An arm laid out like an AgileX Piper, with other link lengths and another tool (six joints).
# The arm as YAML. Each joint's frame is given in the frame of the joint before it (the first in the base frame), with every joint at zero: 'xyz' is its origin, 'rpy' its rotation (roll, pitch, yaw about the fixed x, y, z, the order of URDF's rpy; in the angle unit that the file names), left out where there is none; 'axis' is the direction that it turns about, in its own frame. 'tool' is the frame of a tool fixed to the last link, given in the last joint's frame.
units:
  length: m
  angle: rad
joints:
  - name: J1
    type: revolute
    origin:
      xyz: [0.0, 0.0, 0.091]
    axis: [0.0, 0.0, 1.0]
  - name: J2
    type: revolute
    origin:
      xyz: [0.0, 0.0, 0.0]
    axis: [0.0, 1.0, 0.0]
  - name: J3
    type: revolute
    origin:
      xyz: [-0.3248, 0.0, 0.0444]
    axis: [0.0, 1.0, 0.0]
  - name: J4
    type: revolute
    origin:
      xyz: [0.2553, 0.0, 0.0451]
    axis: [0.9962, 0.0, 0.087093]
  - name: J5
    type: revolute
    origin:
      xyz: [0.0, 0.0, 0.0]
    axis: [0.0, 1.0, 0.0]
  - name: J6
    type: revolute
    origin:
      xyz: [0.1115, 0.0, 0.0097]
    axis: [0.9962, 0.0, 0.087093]
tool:
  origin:
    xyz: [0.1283, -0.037, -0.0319]
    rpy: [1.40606, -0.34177, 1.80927]
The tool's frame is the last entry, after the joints.
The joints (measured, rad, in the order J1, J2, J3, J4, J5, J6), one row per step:
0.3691, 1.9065, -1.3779, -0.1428, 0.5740, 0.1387
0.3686, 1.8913, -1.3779, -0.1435, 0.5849, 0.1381
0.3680, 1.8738, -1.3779, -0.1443, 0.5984, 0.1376
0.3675, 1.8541, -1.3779, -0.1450, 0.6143, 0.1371
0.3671, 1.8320, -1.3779, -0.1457, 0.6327, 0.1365
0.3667, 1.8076, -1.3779, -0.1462, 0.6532, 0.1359
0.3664, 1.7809, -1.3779, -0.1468, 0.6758, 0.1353
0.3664, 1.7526, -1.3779, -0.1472, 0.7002, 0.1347
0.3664, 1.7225, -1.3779, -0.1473, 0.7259, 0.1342
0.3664, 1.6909, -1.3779, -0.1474, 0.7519, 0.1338
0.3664, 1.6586, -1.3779, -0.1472, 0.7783, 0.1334
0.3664, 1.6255, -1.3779, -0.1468, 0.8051, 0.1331
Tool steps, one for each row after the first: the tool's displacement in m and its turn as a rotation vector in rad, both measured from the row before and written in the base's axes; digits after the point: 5 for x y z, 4 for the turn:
-0.00183, -0.00140, 0.00641, 0.0001, -0.0047, -0.0011
-0.00242, -0.00176, 0.00724, -0.0002, -0.0045, -0.0016
-0.00304, -0.00199, 0.00800, -0.0003, -0.0043, -0.0019
-0.00372, -0.00226, 0.00882, -0.0004, -0.0043, -0.0021
-0.00439, -0.00252, 0.00958, -0.0003, -0.0045, -0.0025
-0.00509, -0.00280, 0.01030, -0.0003, -0.0047, -0.0027
-0.00582, -0.00292, 0.01067, -0.0002, -0.0045, -0.0028
-0.00648, -0.00313, 0.01112, 0.0004, -0.0048, -0.0032
-0.00694, -0.00329, 0.01150, 0.0009, -0.0059, -0.0034
-0.00742, -0.00340, 0.01146, 0.0014, -0.0060, -0.0035
-0.00792, -0.00353, 0.01144, 0.0019, -0.0063, -0.0037

